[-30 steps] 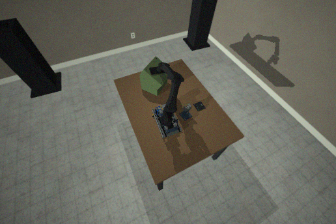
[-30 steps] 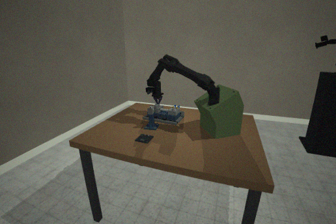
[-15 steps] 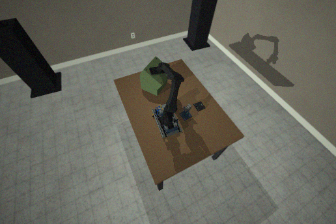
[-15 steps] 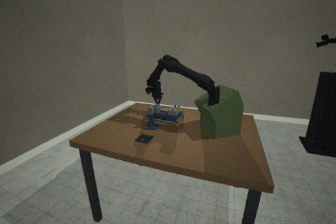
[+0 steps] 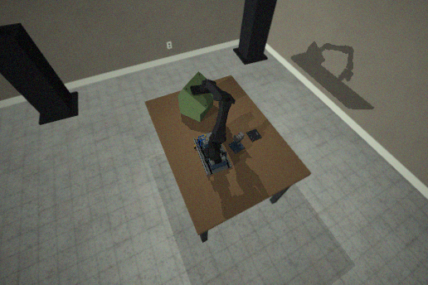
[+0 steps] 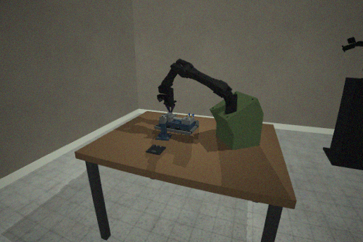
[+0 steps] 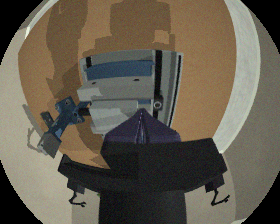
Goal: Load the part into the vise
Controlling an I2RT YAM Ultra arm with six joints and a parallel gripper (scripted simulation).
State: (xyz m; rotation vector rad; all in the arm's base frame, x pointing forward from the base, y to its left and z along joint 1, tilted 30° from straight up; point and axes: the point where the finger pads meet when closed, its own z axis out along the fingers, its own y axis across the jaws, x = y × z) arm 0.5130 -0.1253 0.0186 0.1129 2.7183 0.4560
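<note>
Right now my hand is 40 mm to the right of the part and 20 mm above it. Also, from my hand: vise 70 mm behind, 60 mm below, 40 mm to the left; then infeed plate 410 mm to the left, 110 mm behind, 100 mm below.
</note>
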